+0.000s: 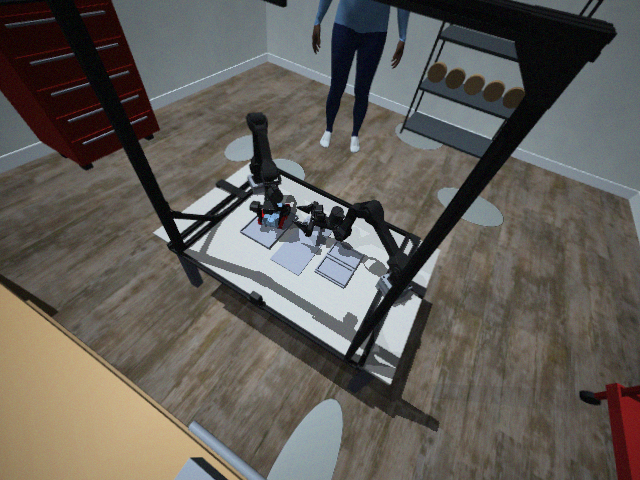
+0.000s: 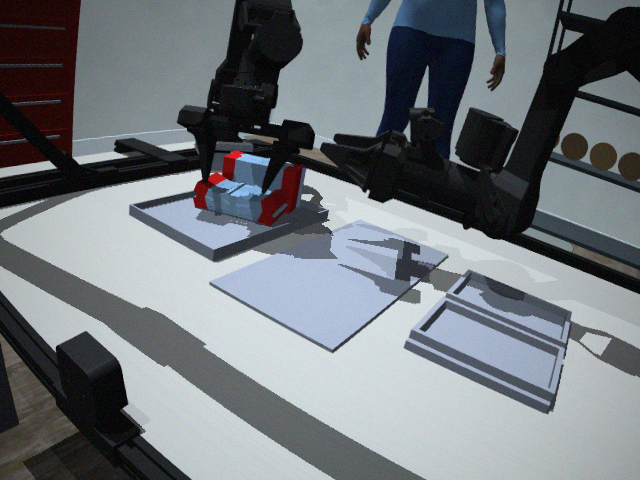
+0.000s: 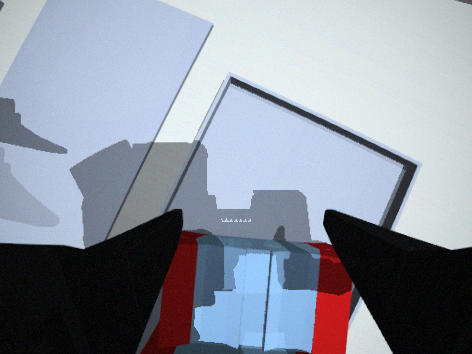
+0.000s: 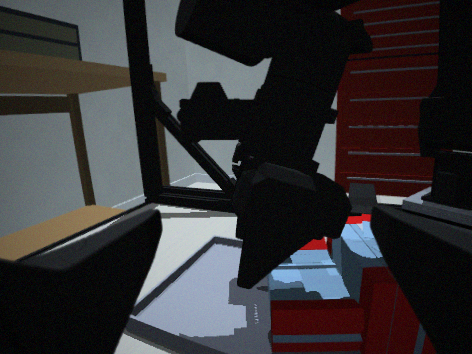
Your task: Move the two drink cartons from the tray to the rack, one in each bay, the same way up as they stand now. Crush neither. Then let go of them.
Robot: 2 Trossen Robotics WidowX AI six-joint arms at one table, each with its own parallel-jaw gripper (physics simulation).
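Places are measured from the left arm's base along level axes (x ahead, y left, z up), in centimetres.
Pixels of known places: left gripper, fingertip midpoint: [image 1: 269,223] [image 2: 233,187] [image 3: 253,216] [image 4: 241,258]; right gripper, fingertip midpoint: [image 1: 294,213] [image 2: 327,141] [image 4: 265,218]; left arm's base, origin of the base link: [image 1: 258,179] [image 2: 223,138] [image 4: 452,199].
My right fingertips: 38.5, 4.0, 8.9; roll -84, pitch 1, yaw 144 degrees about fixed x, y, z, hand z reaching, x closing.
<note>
For each thing: its top centre in the pictures, then the offset to it from my right fingertips, as dx, dy, dz.
- grey tray, middle of its top: [image 3: 259,261] [image 4: 284,290] [image 2: 233,206] [image 1: 270,222] -9.3, -8.6, -12.9
- lower front carton, middle of its top: [image 3: 255,306] [image 4: 304,265] [image 2: 243,184] [image 1: 271,216] -10.5, -7.2, -9.8
- two-bay rack, middle of its top: [image 2: 504,319] [image 1: 340,261] +25.4, +13.3, -12.5
Two light-blue cartons with red ends stand side by side on the grey tray [image 2: 170,231] [image 3: 325,121] [image 4: 175,272]. The lower front carton [image 2: 235,200] [image 3: 257,295] [image 4: 316,320] is in front of the taller one [image 2: 293,180] [image 4: 387,310]. My left gripper [image 2: 235,186] [image 3: 253,216] points down, open, its fingertips near the two red ends of the front carton. Contact is hard to judge. My right gripper [image 1: 296,214] [image 2: 329,142] is open and empty, raised beside the tray and pointing towards the cartons. The two-bay rack [image 1: 338,262] [image 2: 475,368] holds no carton.
A thin flat grey plate [image 1: 293,257] [image 2: 310,299] [image 3: 125,65] lies between tray and rack. A black frame with posts [image 1: 126,139] surrounds the table. A small black block [image 2: 90,372] sits on the front edge rail. A person stands behind the table.
</note>
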